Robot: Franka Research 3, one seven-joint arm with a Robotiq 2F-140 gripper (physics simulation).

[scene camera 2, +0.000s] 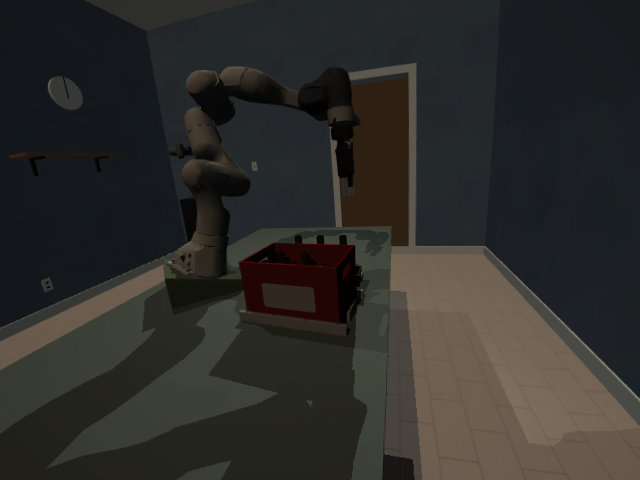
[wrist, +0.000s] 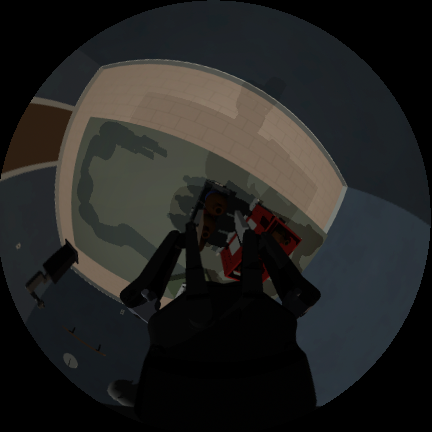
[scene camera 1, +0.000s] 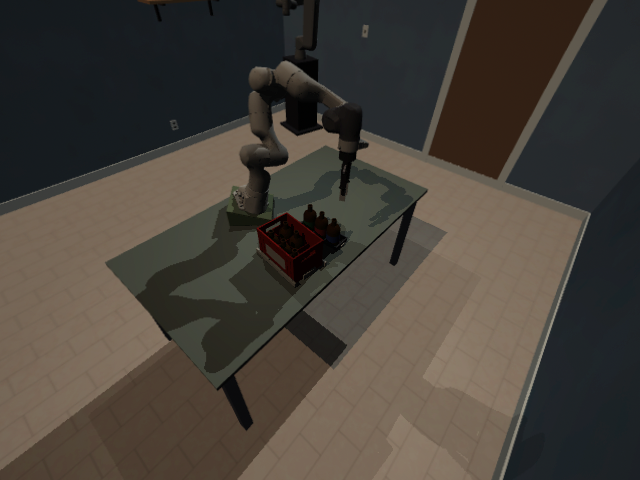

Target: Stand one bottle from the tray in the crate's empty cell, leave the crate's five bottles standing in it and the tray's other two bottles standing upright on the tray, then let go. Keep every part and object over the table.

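Note:
My gripper [scene camera 1: 343,193] [scene camera 2: 347,189] [wrist: 218,216] is partly open and empty, pointing down, high above the table and beyond the tray in the first scene view. Three brown bottles stand upright in a row on the dark tray [scene camera 1: 342,240]: a green-banded one [scene camera 1: 310,217], a red-banded one [scene camera 1: 321,224] and a blue-banded one [scene camera 1: 333,233] [wrist: 216,204]. In the second scene view their necks show behind the crate. The red crate [scene camera 1: 310,265] [scene camera 2: 252,289] [wrist: 230,265] stands beside the tray. Brown bottles [scene camera 1: 297,240] [scene camera 2: 305,257] show inside; its walls hide much, so I cannot tell which cell is empty.
A pale base strip [scene camera 1: 279,269] [scene camera 2: 294,321] runs along the crate's foot. The tray and crate stand near one long edge of the table [scene camera 1: 170,248] [scene camera 2: 103,372]. The arm's green mounting block [scene camera 1: 249,217] [scene camera 2: 201,289] is on the crate's other side.

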